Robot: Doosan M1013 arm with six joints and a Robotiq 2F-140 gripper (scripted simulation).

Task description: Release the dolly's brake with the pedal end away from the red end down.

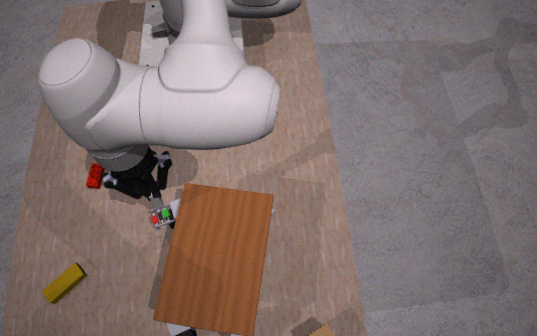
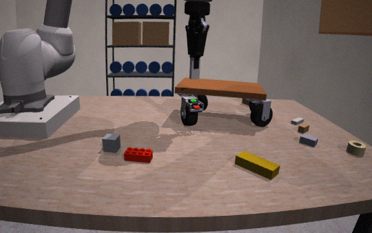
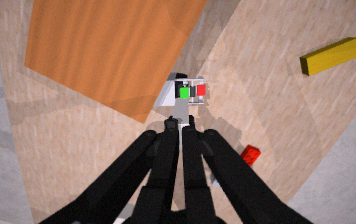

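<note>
Now: the brake pedal 110 mm below my hand and 20 mm to the right of it. From my hand the other things lie so: grey cube 250 mm behind, 180 mm below, 120 mm to the right; yellow block 290 mm to the right, 180 mm below, 80 mm ahead; red studded brick 190 mm to the right, 190 mm behind, 180 mm below.
</note>
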